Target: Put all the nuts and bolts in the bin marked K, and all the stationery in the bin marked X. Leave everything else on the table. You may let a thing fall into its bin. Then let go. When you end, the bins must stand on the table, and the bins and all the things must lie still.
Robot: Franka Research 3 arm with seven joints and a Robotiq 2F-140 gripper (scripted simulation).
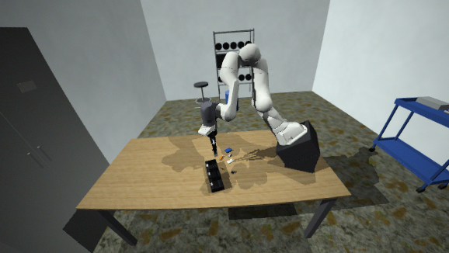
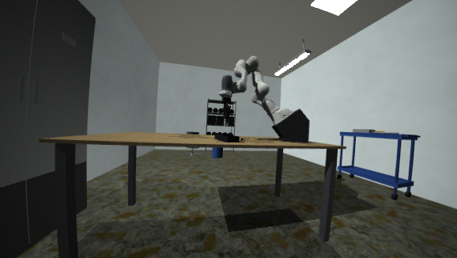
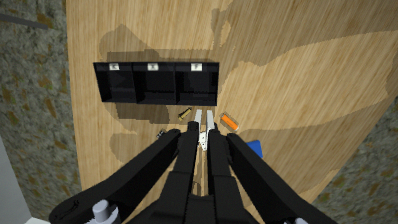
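The black bin row lies 20 mm ahead of my hand, 110 mm to the left of it and 110 mm below it. Round my hand: brass bolt: 50 mm behind, 40 mm to the left, 130 mm below; orange cylinder: 30 mm behind, 70 mm to the right, 130 mm below; white domino: 110 mm behind, 30 mm to the right, 130 mm below.
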